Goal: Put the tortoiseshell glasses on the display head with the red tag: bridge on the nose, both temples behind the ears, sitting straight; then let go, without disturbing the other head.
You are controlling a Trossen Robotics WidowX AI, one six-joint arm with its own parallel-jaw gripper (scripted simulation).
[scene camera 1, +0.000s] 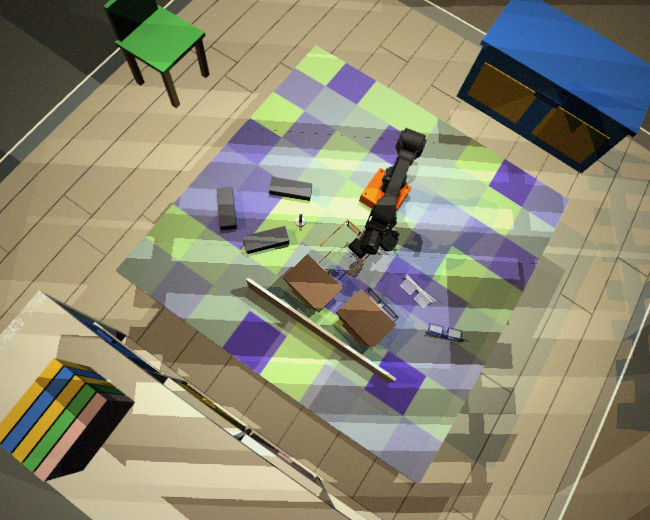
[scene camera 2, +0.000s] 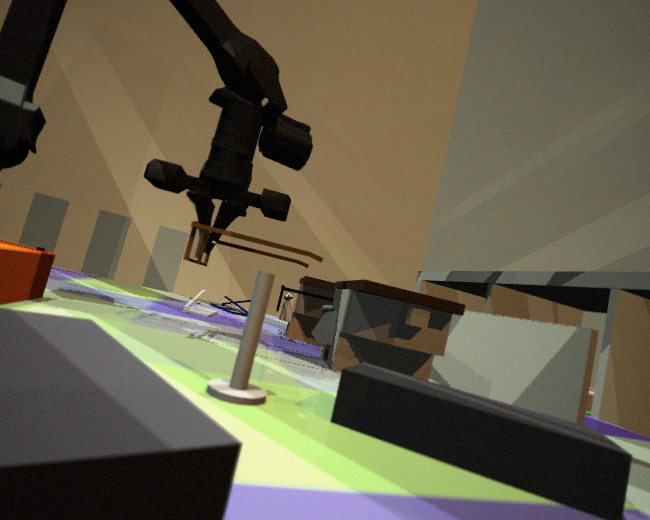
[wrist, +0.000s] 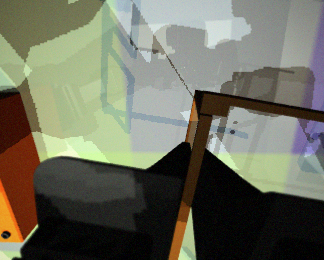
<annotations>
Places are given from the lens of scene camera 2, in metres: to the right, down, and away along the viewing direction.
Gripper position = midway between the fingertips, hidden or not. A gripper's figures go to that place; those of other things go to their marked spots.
gripper (scene camera 2: 204, 253): -0.16, -0.01, 0.51
long plank (scene camera 2: 547, 368): 0.23, 0.11, 0.39
</annotations>
